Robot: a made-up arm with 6 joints.
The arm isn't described. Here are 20 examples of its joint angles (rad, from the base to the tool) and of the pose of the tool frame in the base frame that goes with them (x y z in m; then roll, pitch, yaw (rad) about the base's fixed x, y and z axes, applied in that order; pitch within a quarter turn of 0, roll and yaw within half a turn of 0).
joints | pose
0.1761 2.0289 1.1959 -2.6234 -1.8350 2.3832 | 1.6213 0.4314 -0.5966 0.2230 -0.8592 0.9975
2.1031 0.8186 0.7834 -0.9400 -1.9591 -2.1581 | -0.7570 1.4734 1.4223 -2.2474 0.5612 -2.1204
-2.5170 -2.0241 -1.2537 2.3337 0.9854 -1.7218 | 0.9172 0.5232 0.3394 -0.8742 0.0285 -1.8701
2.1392 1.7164 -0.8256 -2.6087 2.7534 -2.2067 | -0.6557 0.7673 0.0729 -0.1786 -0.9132 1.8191
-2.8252 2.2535 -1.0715 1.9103 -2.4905 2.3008 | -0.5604 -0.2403 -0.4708 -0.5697 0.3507 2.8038
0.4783 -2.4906 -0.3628 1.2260 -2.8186 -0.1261 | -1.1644 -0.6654 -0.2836 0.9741 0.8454 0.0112
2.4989 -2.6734 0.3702 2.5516 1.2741 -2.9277 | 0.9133 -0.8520 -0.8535 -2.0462 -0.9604 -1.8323
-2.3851 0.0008 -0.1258 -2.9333 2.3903 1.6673 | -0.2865 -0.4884 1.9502 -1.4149 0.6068 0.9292
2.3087 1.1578 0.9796 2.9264 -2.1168 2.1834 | -1.4208 1.3273 1.0812 -2.7270 -1.1523 -0.3671
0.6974 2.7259 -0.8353 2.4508 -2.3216 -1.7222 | -0.0286 0.1390 -0.7216 -2.6865 0.9150 -0.1720
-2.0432 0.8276 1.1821 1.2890 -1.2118 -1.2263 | -0.7589 -1.3862 1.8997 0.0887 0.1225 3.1060
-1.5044 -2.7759 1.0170 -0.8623 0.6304 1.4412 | -0.1752 1.0459 -1.1169 -3.1121 0.9186 2.4665
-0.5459 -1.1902 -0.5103 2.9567 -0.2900 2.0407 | -0.7709 0.6546 1.4691 1.3540 -0.9632 -0.6381
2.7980 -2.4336 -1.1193 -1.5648 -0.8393 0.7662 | 0.6500 -0.2315 -0.1245 -0.4278 -0.7010 -2.1438
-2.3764 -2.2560 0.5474 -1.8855 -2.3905 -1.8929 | 1.2199 1.1021 -0.0959 0.3366 0.4576 -1.5678
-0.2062 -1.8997 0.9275 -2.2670 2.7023 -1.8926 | -1.8593 0.4950 0.3346 -0.4309 0.0205 -0.5387
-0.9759 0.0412 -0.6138 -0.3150 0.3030 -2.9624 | 0.1352 -0.4746 1.6763 -3.0547 0.3644 -1.0750
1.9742 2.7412 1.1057 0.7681 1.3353 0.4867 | -0.1551 0.6601 -1.4181 -0.4399 0.2818 2.7543
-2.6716 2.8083 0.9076 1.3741 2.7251 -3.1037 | -0.4317 -0.1838 -1.4703 -2.5548 -0.9965 -1.8527
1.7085 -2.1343 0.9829 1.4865 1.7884 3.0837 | 0.2657 -1.8180 -0.4222 -1.5072 0.0876 3.0630
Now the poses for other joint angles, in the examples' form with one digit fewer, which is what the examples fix.
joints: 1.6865 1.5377 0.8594 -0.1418 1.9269 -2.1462
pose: -0.064 1.936 0.223 2.478 -1.226 1.284
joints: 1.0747 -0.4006 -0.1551 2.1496 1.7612 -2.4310
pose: -0.121 -0.037 2.198 0.692 0.603 2.710
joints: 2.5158 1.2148 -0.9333 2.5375 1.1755 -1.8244
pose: -1.049 0.594 0.553 2.141 -0.092 -1.180
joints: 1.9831 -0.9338 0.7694 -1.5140 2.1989 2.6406
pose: 0.462 -1.033 2.006 0.665 0.629 0.452
